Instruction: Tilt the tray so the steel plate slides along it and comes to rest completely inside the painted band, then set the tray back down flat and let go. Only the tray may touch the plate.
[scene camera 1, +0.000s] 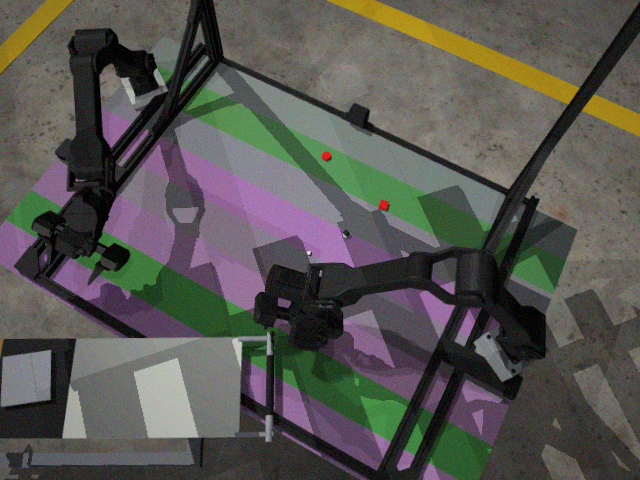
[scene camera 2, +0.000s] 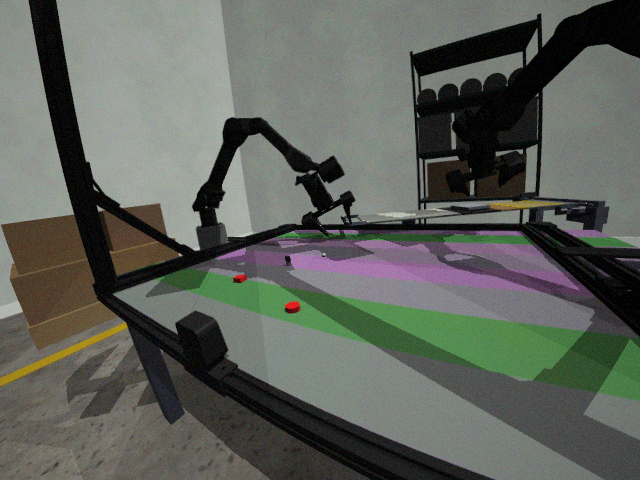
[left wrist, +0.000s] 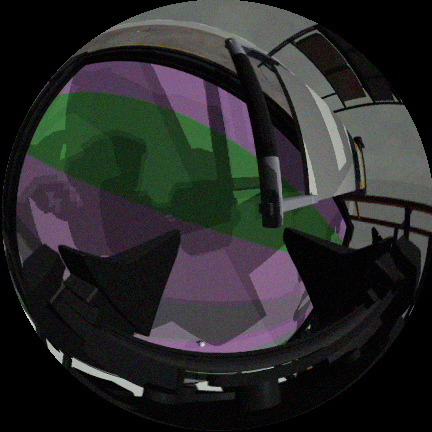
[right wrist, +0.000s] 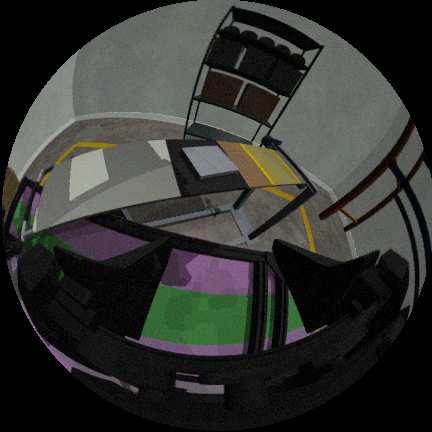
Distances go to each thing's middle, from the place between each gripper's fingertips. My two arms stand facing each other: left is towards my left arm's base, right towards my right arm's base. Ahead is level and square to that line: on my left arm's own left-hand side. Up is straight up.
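From the grey steel plate (scene camera 1: 33, 371), my right hand is 60 mm to the right and 210 mm short of it, and it is also 70 mm above the plate.
My left gripper, for its part, is 34 cm to the left of the grey steel plate and 41 cm short of it, and 2 cm below it.
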